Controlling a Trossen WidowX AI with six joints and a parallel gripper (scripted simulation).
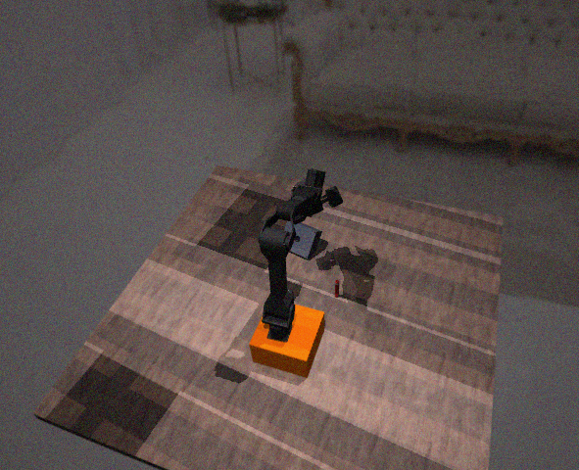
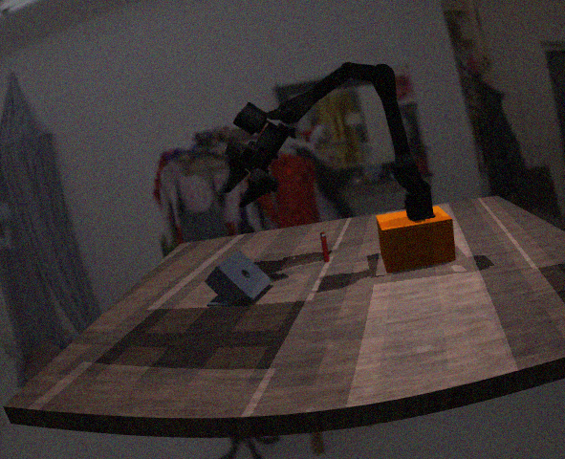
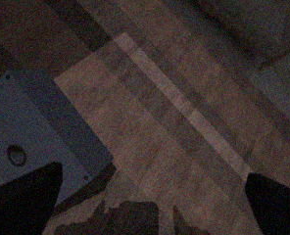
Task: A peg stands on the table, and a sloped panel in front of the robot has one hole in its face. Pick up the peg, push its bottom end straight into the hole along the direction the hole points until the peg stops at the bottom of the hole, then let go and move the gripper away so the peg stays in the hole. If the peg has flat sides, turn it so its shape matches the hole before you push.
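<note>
Now: gripper tip 20 cm past the red peg, 11 cm to the left of it and 16 cm above it. The rest, counted from my gripper tip: grey-blue sloped panel 1 cm ahead, 7 cm to the left, 18 cm below.
</note>
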